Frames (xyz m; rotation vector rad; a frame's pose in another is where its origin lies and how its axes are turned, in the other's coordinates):
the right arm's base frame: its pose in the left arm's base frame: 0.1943 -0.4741 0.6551 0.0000 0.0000 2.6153
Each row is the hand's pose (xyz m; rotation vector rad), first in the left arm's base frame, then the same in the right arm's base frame.
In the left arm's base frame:
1: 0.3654 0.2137 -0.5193 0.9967 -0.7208 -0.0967
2: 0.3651 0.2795 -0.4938 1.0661 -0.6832 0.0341
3: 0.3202 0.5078 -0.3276 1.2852 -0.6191 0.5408
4: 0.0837 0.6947 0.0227 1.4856 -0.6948 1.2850
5: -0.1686 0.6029 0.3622 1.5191 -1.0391 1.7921
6: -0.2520 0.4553 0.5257 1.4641 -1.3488 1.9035
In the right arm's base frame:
1: 0.1976 -0.6807 -1.1744 -0.5823 -1.5333 -2.2733
2: 0.2309 -0.7374 -1.1489 -0.4928 -1.5557 -2.1354
3: 0.3844 -0.9123 -0.9827 -0.2985 -1.5882 -1.5866
4: 0.6828 -0.9551 -0.6324 -0.2682 -1.5232 -0.7940
5: 0.8548 -0.7490 -0.2929 -0.5021 -1.4341 -0.2181
6: 0.8528 -0.5794 -0.1294 -0.7300 -1.3978 -0.0209

